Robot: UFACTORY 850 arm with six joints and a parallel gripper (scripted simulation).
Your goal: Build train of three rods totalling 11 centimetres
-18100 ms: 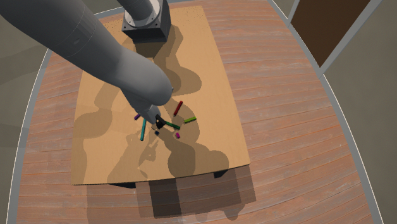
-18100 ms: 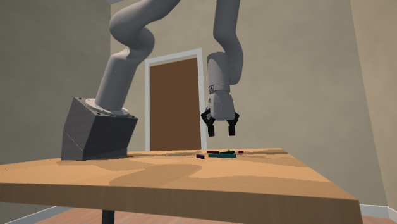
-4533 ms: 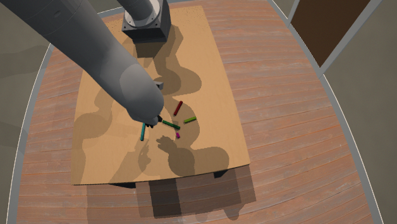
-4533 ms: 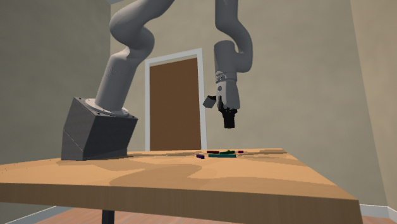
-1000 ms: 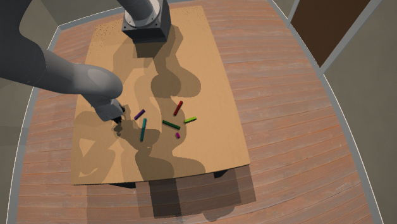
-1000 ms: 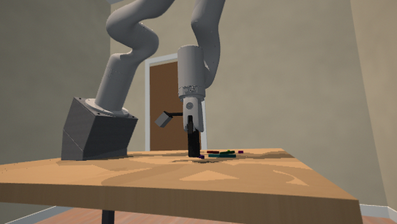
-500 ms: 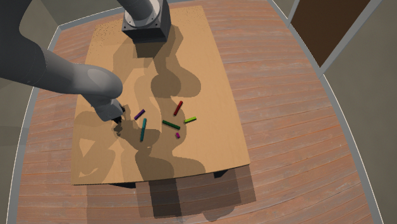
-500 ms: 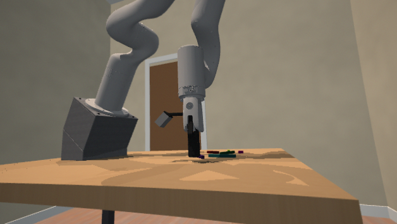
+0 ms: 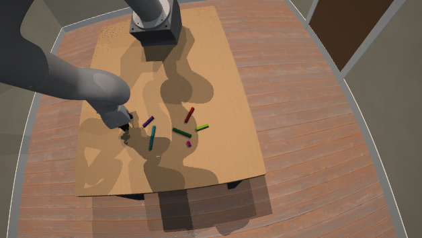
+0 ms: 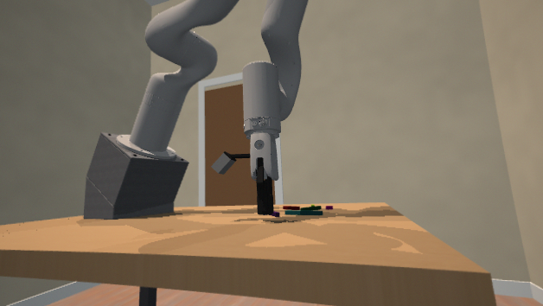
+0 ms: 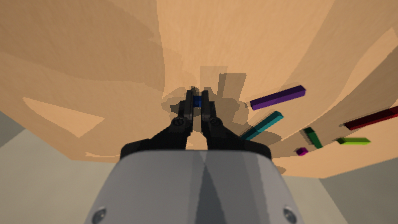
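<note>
The magenta rod lies 7 cm ahead of my hand, 27 cm to the left of it and 3 cm below it. The rest, counted from my hand: turquoise rod: 4 cm ahead, 12 cm to the left, 3 cm below; then small blue rod: 2 cm below; then purple rod: 3 cm behind, 10 cm to the left, 3 cm below.
</note>
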